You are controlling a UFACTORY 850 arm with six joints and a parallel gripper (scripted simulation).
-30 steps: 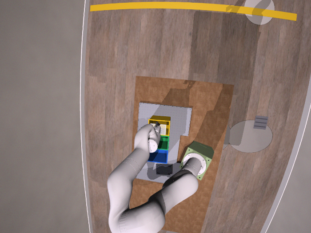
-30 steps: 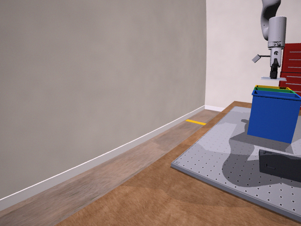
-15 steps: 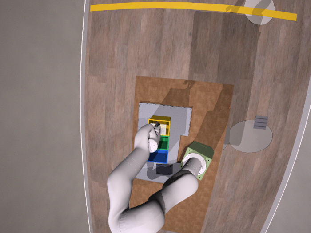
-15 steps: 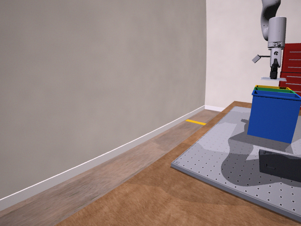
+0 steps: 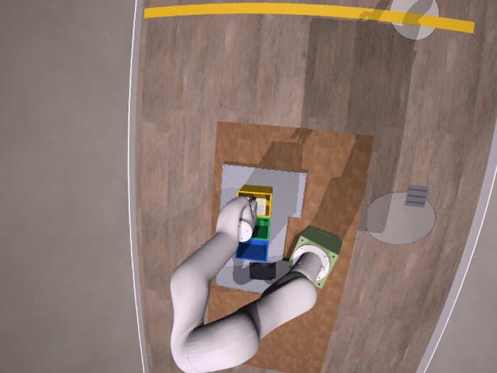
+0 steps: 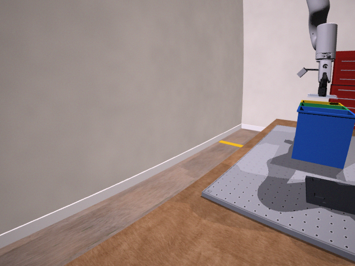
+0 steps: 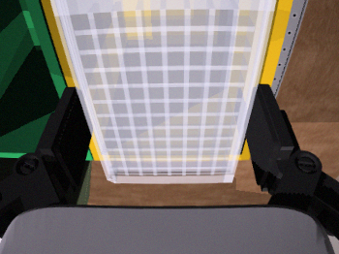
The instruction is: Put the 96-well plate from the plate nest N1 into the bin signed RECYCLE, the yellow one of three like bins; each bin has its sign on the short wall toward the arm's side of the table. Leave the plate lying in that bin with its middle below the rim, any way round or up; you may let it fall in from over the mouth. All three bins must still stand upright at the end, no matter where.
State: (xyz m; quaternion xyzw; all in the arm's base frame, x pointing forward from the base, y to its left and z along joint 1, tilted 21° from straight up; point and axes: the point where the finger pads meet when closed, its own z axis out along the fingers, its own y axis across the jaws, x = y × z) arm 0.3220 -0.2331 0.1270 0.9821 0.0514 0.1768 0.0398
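The 96-well plate lies 10 mm below my hand. The rest, counted from my hand: yellow bin: 130 mm below; green bin: 130 mm to the left, 130 mm below, 10 mm behind; blue bin: 260 mm to the left, 130 mm below, 20 mm behind.
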